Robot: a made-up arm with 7 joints. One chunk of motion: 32 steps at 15 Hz.
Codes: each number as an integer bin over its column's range. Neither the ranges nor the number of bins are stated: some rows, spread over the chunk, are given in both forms.
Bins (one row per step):
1: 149 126 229 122 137 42
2: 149 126 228 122 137 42
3: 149 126 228 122 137 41
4: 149 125 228 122 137 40
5: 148 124 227 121 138 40
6: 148 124 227 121 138 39
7: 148 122 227 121 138 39
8: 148 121 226 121 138 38
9: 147 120 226 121 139 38
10: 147 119 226 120 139 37
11: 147 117 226 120 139 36
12: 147 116 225 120 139 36
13: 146 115 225 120 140 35
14: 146 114 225 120 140 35
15: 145 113 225 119 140 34
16: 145 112 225 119 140 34
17: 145 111 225 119 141 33
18: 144 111 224 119 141 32
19: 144 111 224 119 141 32
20: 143 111 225 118 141 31
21: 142 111 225 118 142 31
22: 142 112 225 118 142 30
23: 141 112 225 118 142 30
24: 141 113 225 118 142 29
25: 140 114 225 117 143 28
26: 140 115 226 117 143 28
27: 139 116 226 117 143 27
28: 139 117 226 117 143 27
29: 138 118 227 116 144 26
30: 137 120 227 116 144 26
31: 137 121 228 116 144 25
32: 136 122 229 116 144 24
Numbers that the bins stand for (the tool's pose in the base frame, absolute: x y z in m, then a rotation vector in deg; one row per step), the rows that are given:
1: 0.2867 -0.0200 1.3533 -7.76 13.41 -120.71
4: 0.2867 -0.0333 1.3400 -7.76 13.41 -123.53
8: 0.2733 -0.0867 1.3133 -9.18 14.82 -126.35
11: 0.2600 -0.1400 1.3133 -10.59 16.24 -129.18
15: 0.2333 -0.1933 1.3000 -12.00 17.65 -132.00
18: 0.2200 -0.2200 1.2867 -12.00 19.06 -134.82
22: 0.1933 -0.2067 1.3000 -13.41 20.47 -137.65
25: 0.1667 -0.1800 1.3000 -14.82 21.88 -140.47
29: 0.1400 -0.1267 1.3267 -16.24 23.29 -143.29
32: 0.1133 -0.0733 1.3533 -16.24 23.29 -146.12
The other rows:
2: 0.2867 -0.0200 1.3400 -7.76 13.41 -120.71
3: 0.2867 -0.0200 1.3400 -7.76 13.41 -122.12
5: 0.2733 -0.0467 1.3267 -9.18 14.82 -123.53
6: 0.2733 -0.0467 1.3267 -9.18 14.82 -124.94
7: 0.2733 -0.0733 1.3267 -9.18 14.82 -124.94
9: 0.2600 -0.1000 1.3133 -9.18 16.24 -126.35
10: 0.2600 -0.1133 1.3133 -10.59 16.24 -127.76
12: 0.2600 -0.1533 1.3000 -10.59 16.24 -129.18
13: 0.2467 -0.1667 1.3000 -10.59 17.65 -130.59
14: 0.2467 -0.1800 1.3000 -10.59 17.65 -130.59
16: 0.2333 -0.2067 1.3000 -12.00 17.65 -132.00
17: 0.2333 -0.2200 1.3000 -12.00 19.06 -133.41
19: 0.2200 -0.2200 1.2867 -12.00 19.06 -134.82
20: 0.2067 -0.2200 1.3000 -13.41 19.06 -136.24
21: 0.1933 -0.2200 1.3000 -13.41 20.47 -136.24
23: 0.1800 -0.2067 1.3000 -13.41 20.47 -137.65
24: 0.1800 -0.1933 1.3000 -13.41 20.47 -139.06
26: 0.1667 -0.1667 1.3133 -14.82 21.88 -140.47
27: 0.1533 -0.1533 1.3133 -14.82 21.88 -141.88
28: 0.1533 -0.1400 1.3133 -14.82 21.88 -141.88
30: 0.1267 -0.1000 1.3267 -16.24 23.29 -143.29
31: 0.1267 -0.0867 1.3400 -16.24 23.29 -144.71

